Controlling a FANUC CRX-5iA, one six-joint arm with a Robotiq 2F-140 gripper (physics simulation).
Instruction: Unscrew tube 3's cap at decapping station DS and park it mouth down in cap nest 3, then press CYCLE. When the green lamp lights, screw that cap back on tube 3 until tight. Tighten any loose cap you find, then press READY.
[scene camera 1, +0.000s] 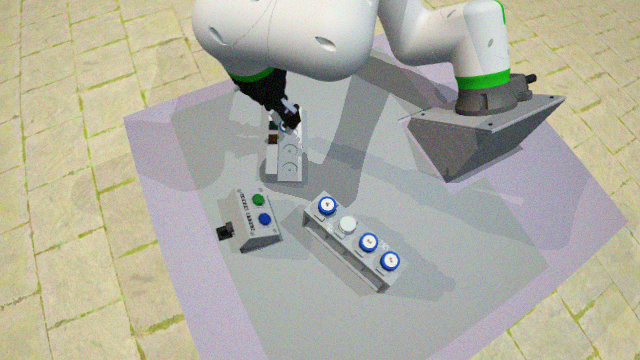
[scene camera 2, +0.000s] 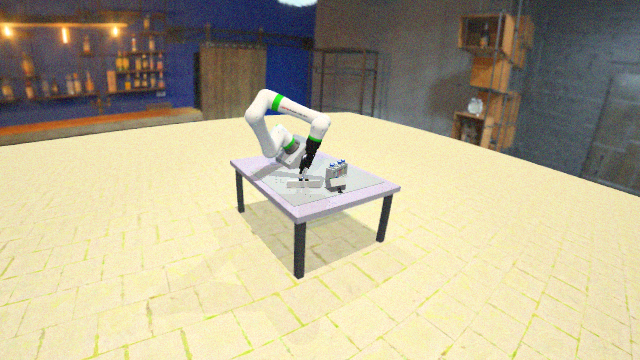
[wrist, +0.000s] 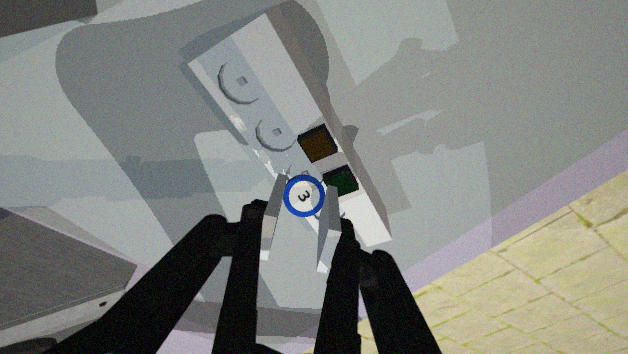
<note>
I see my gripper (scene camera 1: 286, 125) and a cap 3 (wrist: 304, 195).
My gripper is seen too in the wrist view (wrist: 303, 196).
</note>
